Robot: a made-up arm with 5 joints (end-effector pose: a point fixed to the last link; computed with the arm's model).
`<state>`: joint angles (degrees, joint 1 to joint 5).
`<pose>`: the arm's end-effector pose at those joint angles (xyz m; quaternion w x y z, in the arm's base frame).
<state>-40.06 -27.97 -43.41 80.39 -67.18</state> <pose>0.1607 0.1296 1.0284 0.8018 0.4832 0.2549 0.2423</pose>
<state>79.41 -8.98 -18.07 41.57 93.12</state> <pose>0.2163 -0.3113 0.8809 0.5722 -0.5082 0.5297 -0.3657</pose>
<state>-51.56 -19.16 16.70 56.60 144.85</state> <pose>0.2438 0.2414 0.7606 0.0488 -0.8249 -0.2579 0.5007</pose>
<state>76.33 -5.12 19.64 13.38 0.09</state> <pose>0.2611 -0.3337 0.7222 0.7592 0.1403 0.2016 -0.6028</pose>
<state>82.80 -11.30 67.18 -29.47 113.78</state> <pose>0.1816 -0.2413 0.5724 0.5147 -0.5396 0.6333 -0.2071</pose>
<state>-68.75 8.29 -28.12 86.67 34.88</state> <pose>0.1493 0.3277 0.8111 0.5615 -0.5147 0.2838 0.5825</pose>
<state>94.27 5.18 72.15 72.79 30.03</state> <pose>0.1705 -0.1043 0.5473 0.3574 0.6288 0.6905 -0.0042</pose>
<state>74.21 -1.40 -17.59 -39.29 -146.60</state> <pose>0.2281 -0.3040 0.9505 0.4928 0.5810 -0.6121 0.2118</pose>
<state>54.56 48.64 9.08 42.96 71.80</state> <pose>0.3199 -0.2047 0.4613 0.6640 -0.0613 0.7262 0.1673</pose>
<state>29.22 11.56 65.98 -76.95 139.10</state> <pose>0.3318 -0.0882 0.5525 0.3268 -0.9117 0.2332 -0.0872</pose>
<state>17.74 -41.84 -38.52 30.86 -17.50</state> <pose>0.1552 0.0554 1.0714 0.8986 0.0658 -0.4248 -0.0875</pose>
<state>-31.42 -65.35 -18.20 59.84 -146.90</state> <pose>0.0663 0.0201 1.0109 0.2273 0.9135 0.2028 0.2696</pose>
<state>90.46 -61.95 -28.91 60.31 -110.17</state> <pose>0.1534 0.0347 1.0321 0.5484 0.4500 -0.6589 -0.2502</pose>
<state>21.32 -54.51 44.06 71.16 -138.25</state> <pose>0.3057 -0.0419 0.7624 0.2203 0.8250 0.0416 -0.5187</pose>
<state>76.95 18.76 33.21 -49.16 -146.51</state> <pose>0.2211 -0.3406 0.6112 0.2208 0.7569 -0.5807 -0.2031</pose>
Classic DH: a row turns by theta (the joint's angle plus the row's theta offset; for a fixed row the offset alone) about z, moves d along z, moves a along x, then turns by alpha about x. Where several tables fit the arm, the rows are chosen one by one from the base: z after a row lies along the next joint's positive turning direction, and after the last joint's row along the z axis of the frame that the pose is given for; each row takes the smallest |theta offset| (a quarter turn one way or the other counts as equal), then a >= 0, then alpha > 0; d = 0 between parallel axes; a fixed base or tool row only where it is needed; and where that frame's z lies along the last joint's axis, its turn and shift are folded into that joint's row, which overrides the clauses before.
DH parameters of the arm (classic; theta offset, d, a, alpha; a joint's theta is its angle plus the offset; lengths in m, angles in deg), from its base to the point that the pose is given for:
base (fixed): -5.71 0 0.1005 180
joint 1: -5.71 -0.64 0.04 90
joint 2: -75.96 0 0.1649 0
joint 3: 73.47 0 0.2302 0
joint 4: -87.51 0.06 0 90
joint 5: -88.64 -0.07 -0.02 -90.5
tool (fixed): 89.08 0.0005 0 0

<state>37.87 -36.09 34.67 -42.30 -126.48</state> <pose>0.3247 -0.1238 0.8685 0.5150 0.7261 -0.4215 0.1728</pose>
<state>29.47 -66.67 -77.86 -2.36 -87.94</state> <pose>-0.1781 0.2169 0.8869 0.3756 0.0147 -0.7228 0.5799</pose>
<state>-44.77 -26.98 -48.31 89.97 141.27</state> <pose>0.1513 0.1035 0.9958 0.2509 -0.8827 -0.3260 0.2270</pose>
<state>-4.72 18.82 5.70 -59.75 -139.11</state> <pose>0.4875 0.0670 0.7432 0.3343 0.8920 -0.0638 0.2974</pose>
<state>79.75 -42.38 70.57 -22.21 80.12</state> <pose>0.2046 -0.2316 0.6584 0.5968 -0.4764 0.4470 -0.4658</pose>
